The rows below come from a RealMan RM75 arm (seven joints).
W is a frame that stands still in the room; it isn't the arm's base.
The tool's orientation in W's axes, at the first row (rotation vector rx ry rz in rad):
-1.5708, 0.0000, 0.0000
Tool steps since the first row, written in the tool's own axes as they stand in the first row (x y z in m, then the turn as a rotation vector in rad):
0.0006, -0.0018, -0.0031, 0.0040, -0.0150, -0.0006
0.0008, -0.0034, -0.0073, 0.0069, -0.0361, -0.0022
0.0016, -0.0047, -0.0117, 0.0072, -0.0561, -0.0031
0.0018, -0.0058, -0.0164, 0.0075, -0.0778, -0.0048
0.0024, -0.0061, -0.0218, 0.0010, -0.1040, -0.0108
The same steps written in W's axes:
0.0006, -0.0031, 0.0018, 0.0040, -0.0006, 0.0150
0.0008, -0.0073, 0.0034, 0.0069, -0.0022, 0.0361
0.0016, -0.0117, 0.0047, 0.0072, -0.0031, 0.0561
0.0018, -0.0164, 0.0058, 0.0075, -0.0048, 0.0778
0.0024, -0.0218, 0.0061, 0.0010, -0.0108, 0.1040

